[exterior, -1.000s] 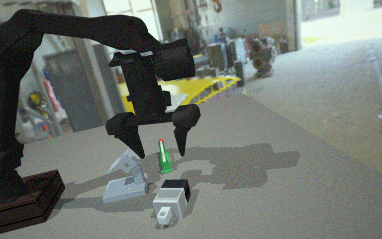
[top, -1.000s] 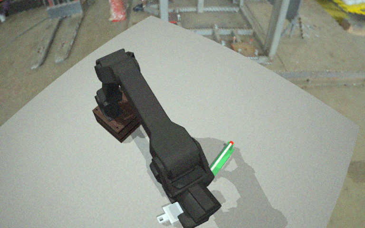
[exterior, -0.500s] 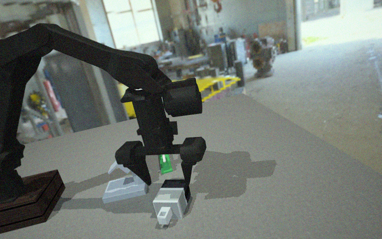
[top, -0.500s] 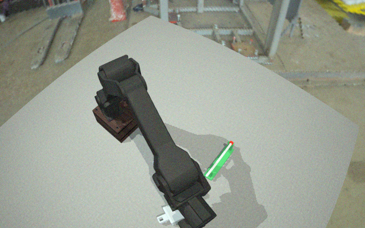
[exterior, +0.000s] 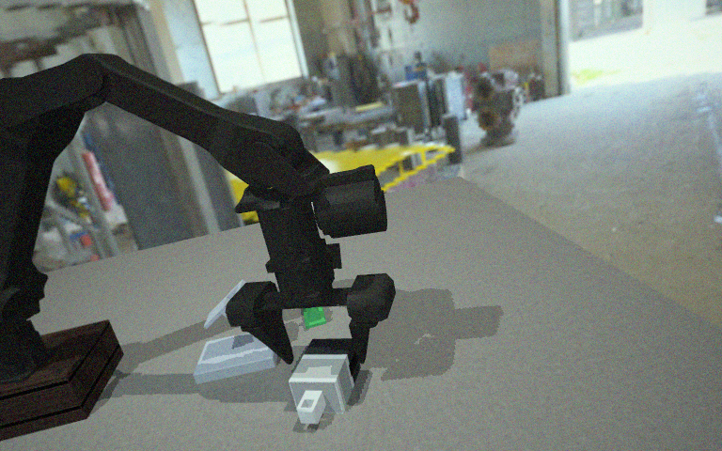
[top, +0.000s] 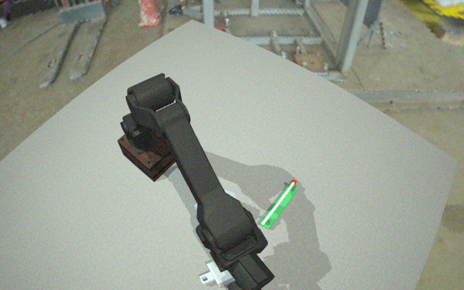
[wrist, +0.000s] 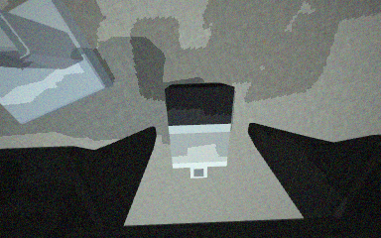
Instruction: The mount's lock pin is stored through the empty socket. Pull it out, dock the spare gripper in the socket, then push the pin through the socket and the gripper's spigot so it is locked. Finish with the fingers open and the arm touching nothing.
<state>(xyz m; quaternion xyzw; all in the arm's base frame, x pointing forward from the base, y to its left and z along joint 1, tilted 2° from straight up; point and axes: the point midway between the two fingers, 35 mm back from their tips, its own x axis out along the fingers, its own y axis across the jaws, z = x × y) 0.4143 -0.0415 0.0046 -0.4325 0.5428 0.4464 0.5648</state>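
The spare gripper is 1 cm behind my gripper tip, 1 cm to the right of it and 2 cm below it. Also, from my gripper tip: socket 13 cm behind, 10 cm to the left, 1 cm above; green strip 5 cm behind, 22 cm to the left, 2 cm below.
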